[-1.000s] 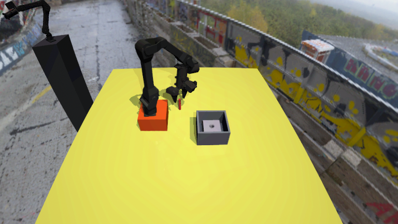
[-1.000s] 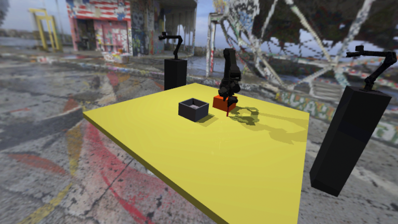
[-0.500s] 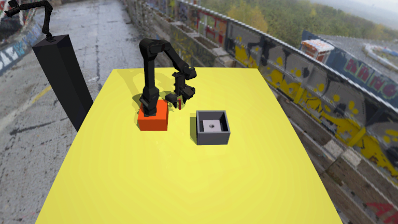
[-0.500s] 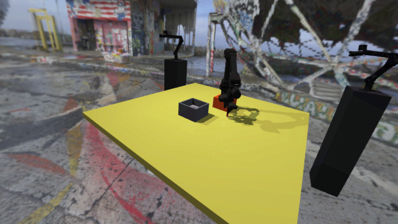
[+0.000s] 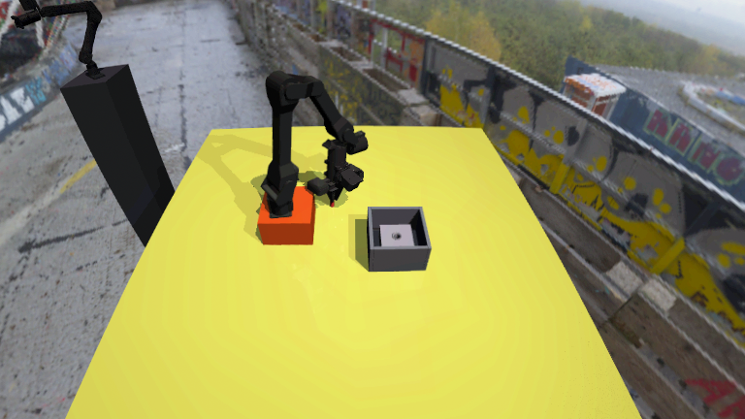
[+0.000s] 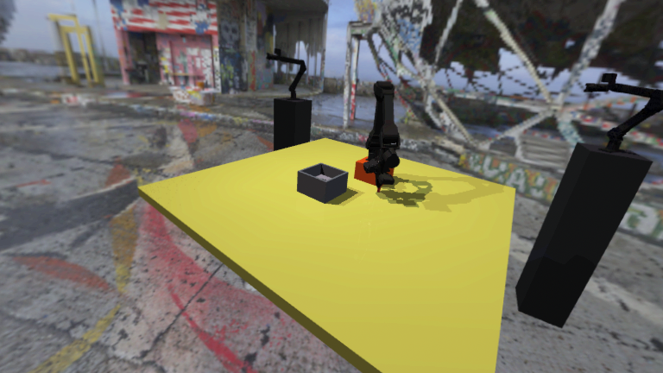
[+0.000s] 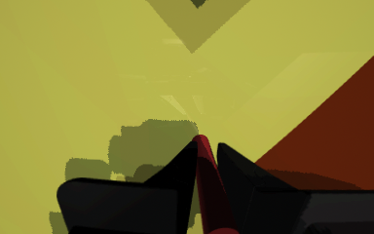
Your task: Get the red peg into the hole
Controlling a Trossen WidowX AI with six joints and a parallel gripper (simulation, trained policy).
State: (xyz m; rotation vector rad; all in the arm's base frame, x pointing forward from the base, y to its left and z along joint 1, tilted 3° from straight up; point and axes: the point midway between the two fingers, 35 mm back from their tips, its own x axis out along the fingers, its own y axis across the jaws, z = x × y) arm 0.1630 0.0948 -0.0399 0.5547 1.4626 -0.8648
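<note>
Right now the light grey plate is 160 mm ahead of my gripper tip, 200 mm to the right of it and 20 mm above it. The rest, counted from my gripper tip: dark grey box (160 mm ahead, 200 mm to the right); red peg (10 mm to the left, 10 mm above).
</note>
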